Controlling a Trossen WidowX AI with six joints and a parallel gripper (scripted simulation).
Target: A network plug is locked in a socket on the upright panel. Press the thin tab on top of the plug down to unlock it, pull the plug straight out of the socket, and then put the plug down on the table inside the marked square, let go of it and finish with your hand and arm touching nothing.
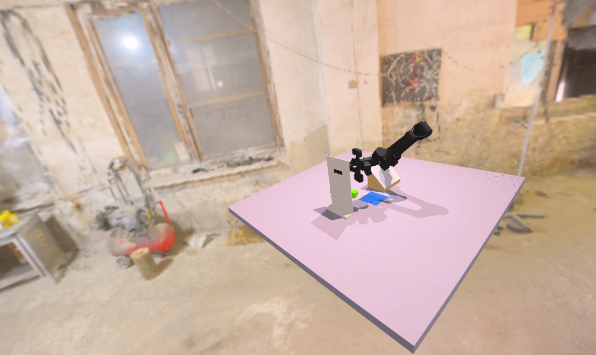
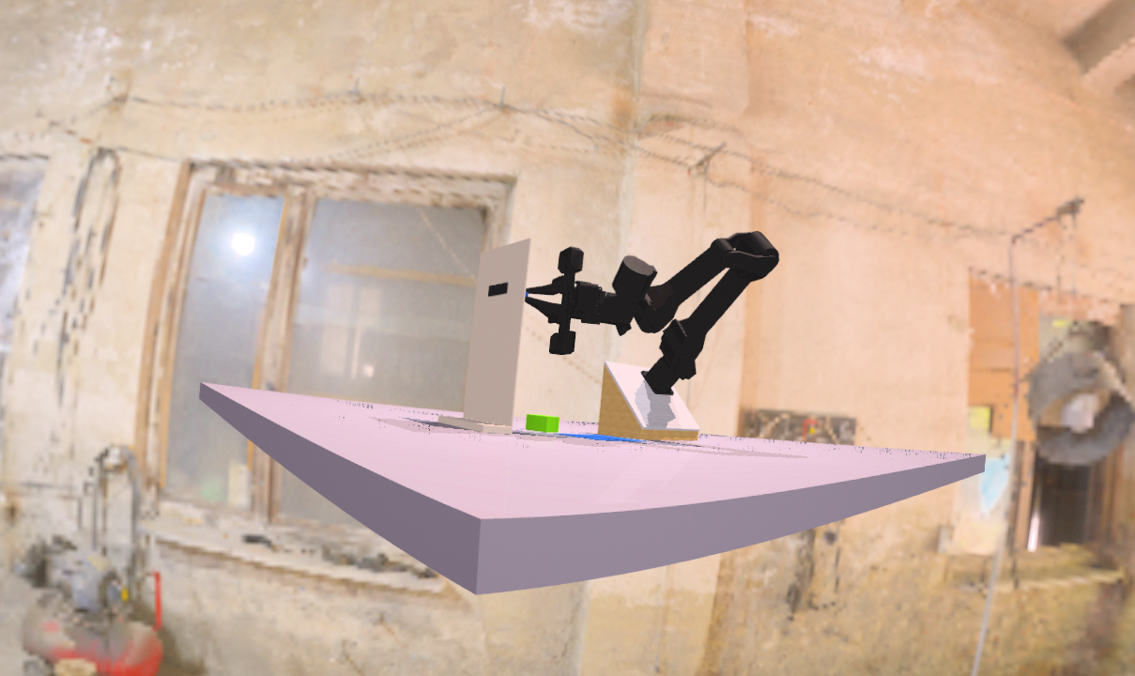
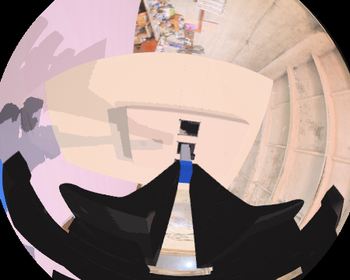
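Right now my gripper tip is 9 cm above the beige upright panel, 5 cm short of it and 1 cm to the left of it. Round my gripper tip: grey plug (1 cm ahead).
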